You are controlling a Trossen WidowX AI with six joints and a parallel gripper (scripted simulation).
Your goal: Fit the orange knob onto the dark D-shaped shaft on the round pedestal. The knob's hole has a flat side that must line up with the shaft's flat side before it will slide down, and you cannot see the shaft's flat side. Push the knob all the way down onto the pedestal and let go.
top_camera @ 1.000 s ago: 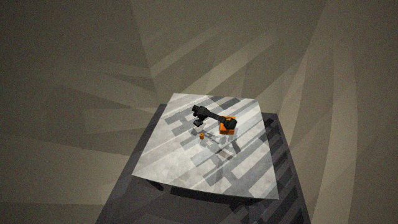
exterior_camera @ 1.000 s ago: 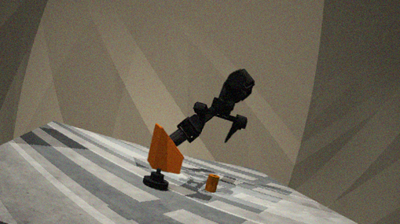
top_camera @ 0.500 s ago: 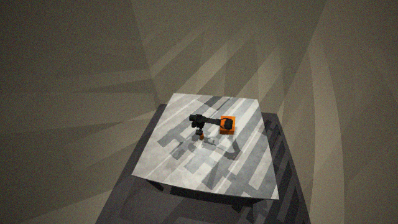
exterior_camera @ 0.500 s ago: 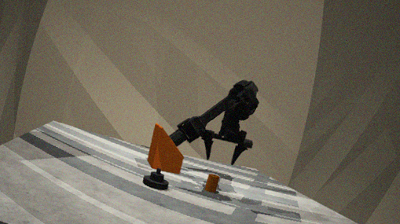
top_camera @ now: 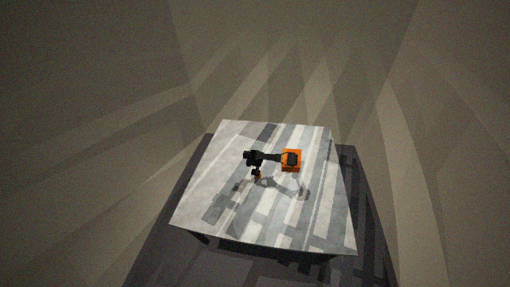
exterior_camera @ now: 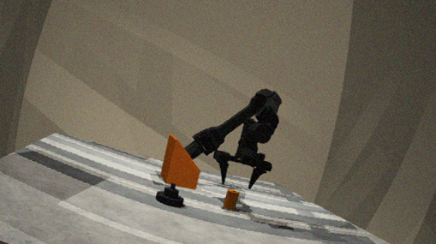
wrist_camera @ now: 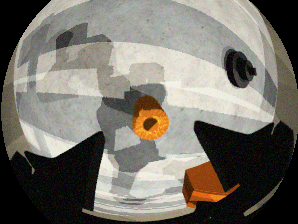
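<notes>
Right now the orange knob is 50 mm below my gripper tip. Round my gripper tip: dark round pedestal (30 mm ahead, 220 mm to the right, 50 mm below).
</notes>
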